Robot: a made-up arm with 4 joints. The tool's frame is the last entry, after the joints.
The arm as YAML. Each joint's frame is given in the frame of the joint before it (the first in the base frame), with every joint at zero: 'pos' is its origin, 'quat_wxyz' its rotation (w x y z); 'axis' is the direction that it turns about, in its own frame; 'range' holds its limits. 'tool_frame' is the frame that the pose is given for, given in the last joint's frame.
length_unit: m
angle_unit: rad
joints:
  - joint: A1
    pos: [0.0, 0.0, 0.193]
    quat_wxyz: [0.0, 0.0, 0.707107, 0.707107]
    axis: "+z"
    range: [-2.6, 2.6]
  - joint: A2
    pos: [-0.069, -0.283, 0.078]
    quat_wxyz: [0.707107, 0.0, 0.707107, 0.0]
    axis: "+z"
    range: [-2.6, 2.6]
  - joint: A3
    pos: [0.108, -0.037, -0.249]
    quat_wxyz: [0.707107, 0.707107, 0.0, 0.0]
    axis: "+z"
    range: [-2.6, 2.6]
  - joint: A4
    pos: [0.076, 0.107, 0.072]
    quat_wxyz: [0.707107, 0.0, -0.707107, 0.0]
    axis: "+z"
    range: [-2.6, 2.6]
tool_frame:
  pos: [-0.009, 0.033, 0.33]
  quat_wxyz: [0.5, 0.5, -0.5, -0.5]
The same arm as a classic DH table. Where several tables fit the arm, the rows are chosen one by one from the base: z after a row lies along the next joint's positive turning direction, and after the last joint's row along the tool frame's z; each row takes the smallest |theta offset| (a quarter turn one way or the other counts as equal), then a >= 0, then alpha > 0; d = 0 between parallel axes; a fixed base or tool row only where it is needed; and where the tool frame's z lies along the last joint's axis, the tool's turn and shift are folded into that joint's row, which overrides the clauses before.
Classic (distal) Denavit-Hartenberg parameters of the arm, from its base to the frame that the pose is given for. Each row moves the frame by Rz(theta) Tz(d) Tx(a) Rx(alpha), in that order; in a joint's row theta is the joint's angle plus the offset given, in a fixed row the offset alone. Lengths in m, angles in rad.
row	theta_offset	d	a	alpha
base (fixed)	0.0000	0.1930	0.0000	-1.5708
A1	1.5708	0.0780	0.2830	-1.5708
A2	1.5708	-0.3180	0.1080	1.5708
A3	1.5708	0.1090	0.1070	-1.5708
A4	0.0000	0.2540	0.0330	-1.5708
tool (fixed)	3.1416	0.0090	0.0000	0.0000
Joint limits (rad, base to tool): -2.6000..2.6000 -2.6000..2.6000 -2.6000..2.6000 -2.6000..2.6000

